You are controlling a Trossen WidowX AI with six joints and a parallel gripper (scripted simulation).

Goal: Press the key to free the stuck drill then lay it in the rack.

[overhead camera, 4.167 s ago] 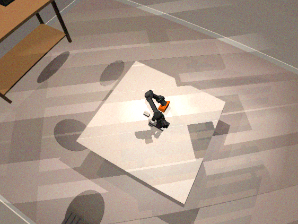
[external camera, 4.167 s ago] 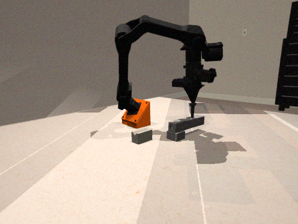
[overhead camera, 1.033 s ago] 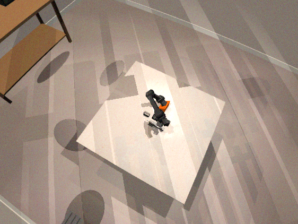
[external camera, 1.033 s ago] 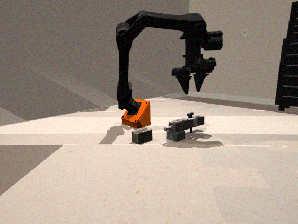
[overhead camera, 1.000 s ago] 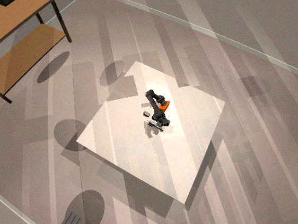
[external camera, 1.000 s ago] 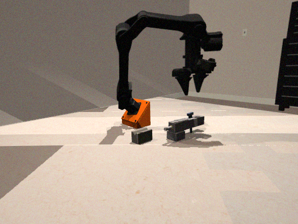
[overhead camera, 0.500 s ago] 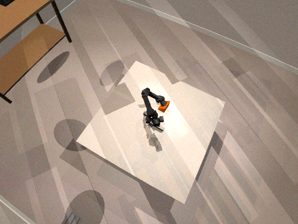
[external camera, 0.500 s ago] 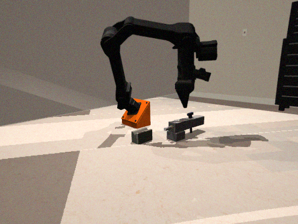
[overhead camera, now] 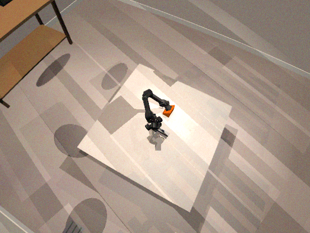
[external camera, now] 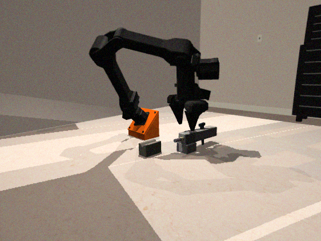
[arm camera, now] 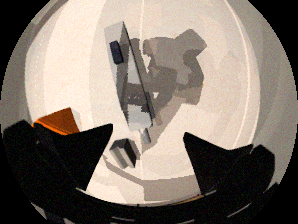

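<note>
Now: the drill 10 mm behind my gripper tip, 20 mm to the left of it and 40 mm below it. Also, from my gripper tip: dark key (110 mm to the left, 40 mm below); then grey rack (100 mm behind, 70 mm to the right, 70 mm below).
</note>
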